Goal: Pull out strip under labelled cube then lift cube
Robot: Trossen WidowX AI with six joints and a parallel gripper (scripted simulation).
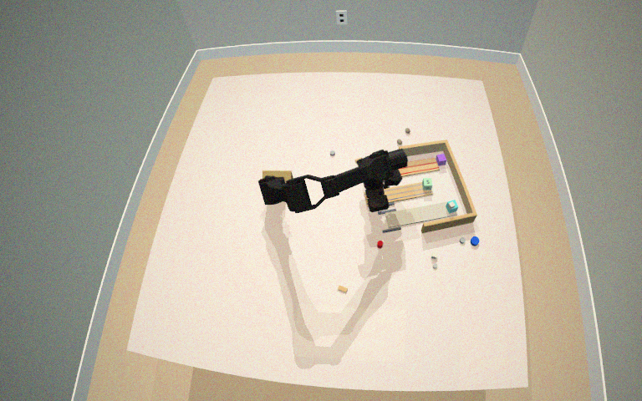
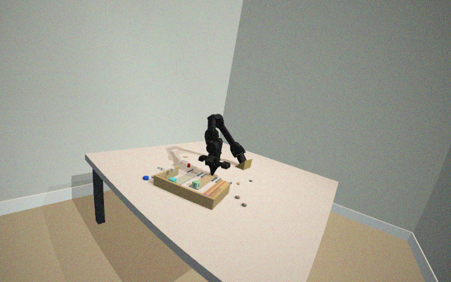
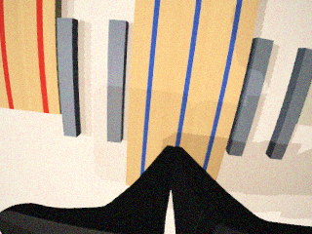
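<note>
Right now the blue-lined strip is 90 mm ahead of my gripper tip and 20 mm to the left of it. Also, from my gripper tip: blue cylinder 340 mm ahead, 170 mm to the right; then red cylinder 180 mm to the right, 20 mm ahead, 10 mm above.
</note>
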